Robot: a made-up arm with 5 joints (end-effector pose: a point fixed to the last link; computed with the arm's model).
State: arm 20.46 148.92 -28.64 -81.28 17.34
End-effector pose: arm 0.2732 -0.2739 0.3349 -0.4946 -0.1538 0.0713 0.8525
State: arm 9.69 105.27 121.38 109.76 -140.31
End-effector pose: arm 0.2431 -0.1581 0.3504 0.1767 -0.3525 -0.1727 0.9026
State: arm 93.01 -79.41 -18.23 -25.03 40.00
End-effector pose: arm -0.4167 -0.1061 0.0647 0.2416 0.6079 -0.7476 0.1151
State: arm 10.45 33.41 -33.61 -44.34 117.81
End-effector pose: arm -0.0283 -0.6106 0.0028 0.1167 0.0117 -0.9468 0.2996
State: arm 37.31 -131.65 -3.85 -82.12 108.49
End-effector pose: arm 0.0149 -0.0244 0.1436 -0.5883 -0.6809 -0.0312 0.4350
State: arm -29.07 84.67 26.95 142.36 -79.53
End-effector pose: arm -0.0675 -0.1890 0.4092 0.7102 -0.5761 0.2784 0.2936
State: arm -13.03 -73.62 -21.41 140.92 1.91
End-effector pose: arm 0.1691 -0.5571 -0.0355 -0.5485 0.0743 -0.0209 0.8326
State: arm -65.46 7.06 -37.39 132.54 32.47
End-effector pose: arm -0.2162 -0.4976 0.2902 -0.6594 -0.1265 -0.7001 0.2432
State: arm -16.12 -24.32 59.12 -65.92 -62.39
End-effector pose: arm 0.0514 -0.4042 -0.1530 0.5120 -0.2078 0.7920 0.2596
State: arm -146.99 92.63 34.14 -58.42 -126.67
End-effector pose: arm -0.1082 -0.4189 -0.1613 -0.7781 -0.2226 0.3639 0.4611
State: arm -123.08 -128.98 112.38 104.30 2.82
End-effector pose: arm 0.1906 -0.2736 0.3369 -0.4046 0.8221 0.0633 0.3956
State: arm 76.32 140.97 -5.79 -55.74 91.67
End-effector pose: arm 0.3901 -0.2712 0.1836 -0.6649 -0.0891 -0.1416 0.7280
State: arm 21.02 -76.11 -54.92 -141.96 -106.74
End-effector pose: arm 0.1418 -0.4013 -0.1719 0.2098 -0.7837 -0.5100 0.2857
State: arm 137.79 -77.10 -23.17 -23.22 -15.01
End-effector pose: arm -0.3429 -0.1456 0.2967 0.1837 0.5994 -0.7412 0.2400
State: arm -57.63 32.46 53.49 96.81 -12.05
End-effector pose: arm -0.1997 -0.4863 0.3977 -0.9271 -0.2987 -0.0318 0.2243
